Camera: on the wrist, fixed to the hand. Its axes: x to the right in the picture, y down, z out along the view.
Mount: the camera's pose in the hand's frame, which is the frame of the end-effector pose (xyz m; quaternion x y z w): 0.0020 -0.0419 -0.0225 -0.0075 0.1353 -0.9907 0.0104
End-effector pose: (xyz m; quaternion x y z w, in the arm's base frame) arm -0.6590 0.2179 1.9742 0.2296 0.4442 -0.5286 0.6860
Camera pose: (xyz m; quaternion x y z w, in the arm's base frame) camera -0.7061 0.2204 1.9677 0.3713 -0.3289 0.6507 0.5749
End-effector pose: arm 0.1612 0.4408 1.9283 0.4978 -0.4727 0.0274 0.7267
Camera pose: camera 0.1985 0.4357 1.8992 0.4643 0.5864 -0.6558 0.1024
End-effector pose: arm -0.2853 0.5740 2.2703 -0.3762 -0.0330 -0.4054 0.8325
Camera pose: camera -0.3189 0.5417 2.2801 -0.0774 0.2574 0.8801 0.3913
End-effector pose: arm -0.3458 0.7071 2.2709 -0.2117 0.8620 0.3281 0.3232
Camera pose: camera -0.3324 0.6619 2.2645 -0.9030 -0.1595 -0.3390 0.2102
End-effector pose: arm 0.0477 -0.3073 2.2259 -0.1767 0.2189 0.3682 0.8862
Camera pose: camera 0.0737 -0.3447 2.2123 -0.2752 -0.0556 -0.8964 0.3430
